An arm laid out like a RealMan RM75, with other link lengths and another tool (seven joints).
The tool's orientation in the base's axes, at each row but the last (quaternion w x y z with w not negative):
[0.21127, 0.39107, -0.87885, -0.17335]
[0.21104, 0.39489, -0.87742, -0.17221]
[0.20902, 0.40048, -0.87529, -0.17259]
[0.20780, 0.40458, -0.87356, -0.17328]
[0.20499, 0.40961, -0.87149, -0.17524]
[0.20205, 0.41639, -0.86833, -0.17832]
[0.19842, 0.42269, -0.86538, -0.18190]
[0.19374, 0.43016, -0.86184, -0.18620]
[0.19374, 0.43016, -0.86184, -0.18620]
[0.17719, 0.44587, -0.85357, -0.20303]
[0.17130, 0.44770, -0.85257, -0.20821]
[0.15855, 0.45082, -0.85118, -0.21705]
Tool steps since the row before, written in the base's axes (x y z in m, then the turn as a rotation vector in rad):
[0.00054, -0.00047, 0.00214, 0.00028, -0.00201, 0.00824]
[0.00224, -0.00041, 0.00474, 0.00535, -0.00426, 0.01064]
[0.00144, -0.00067, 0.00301, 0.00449, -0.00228, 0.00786]
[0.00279, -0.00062, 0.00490, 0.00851, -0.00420, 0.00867]
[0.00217, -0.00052, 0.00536, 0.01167, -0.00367, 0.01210]
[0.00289, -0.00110, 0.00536, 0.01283, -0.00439, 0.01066]
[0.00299, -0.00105, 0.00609, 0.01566, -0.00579, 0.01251]
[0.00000, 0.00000, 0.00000, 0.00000, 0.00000, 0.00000]
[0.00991, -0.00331, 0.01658, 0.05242, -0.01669, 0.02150]
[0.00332, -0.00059, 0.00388, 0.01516, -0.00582, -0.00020]
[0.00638, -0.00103, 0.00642, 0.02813, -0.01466, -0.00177]
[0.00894, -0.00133, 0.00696, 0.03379, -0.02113, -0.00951]
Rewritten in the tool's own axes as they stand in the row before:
[0.00054, 0.00038, -0.00216, 0.00330, 0.00243, -0.00743]
[0.00008, 0.00058, -0.00523, 0.00255, -0.00101, -0.01235]
[0.00035, 0.00009, -0.00338, 0.00090, -0.00055, -0.00928]
[-0.00006, 0.00016, -0.00567, 0.00021, -0.00389, -0.01225]
[0.00029, 0.00083, -0.00574, -0.00130, -0.00398, -0.01669]
[0.00031, 0.00003, -0.00618, -0.00169, -0.00585, -0.01614]
[0.00031, 0.00036, -0.00685, -0.00180, -0.00763, -0.01933]
[0.00000, 0.00000, 0.00000, 0.00000, 0.00000, 0.00000]
[0.00008, -0.00040, -0.01959, -0.01177, -0.03396, -0.04687]
[-0.00083, -0.00064, -0.00503, -0.00336, -0.01358, -0.00826]
[-0.00191, -0.00168, -0.00875, -0.00315, -0.02788, -0.01490]
[-0.00323, -0.00334, -0.01042, -0.00139, -0.03903, -0.01238]

